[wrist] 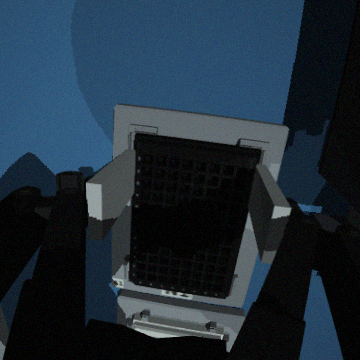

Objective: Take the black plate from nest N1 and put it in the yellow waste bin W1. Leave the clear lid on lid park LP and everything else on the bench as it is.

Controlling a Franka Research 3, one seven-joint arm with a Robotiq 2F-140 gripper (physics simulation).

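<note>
The black plate [192,215], with a grid of wells, sits in a grey nest [200,121] in the middle of the wrist view. A label at the nest's near edge is partly covered and hard to read. My gripper [192,176] is shut on the black plate, with one pale finger pad against its left side and the other against its right side, towards the plate's far end. The plate lies within the nest's outline; any gap under it cannot be seen. The yellow waste bin and the clear lid cannot be made out.
A second grey fixture [180,307] with small posts and a pale bar lies close below the nest in the view, partly hidden by the dark gripper body. A tall dark shape [342,125] stands at the right edge. Shadows fall across the blue surface [200,55].
</note>
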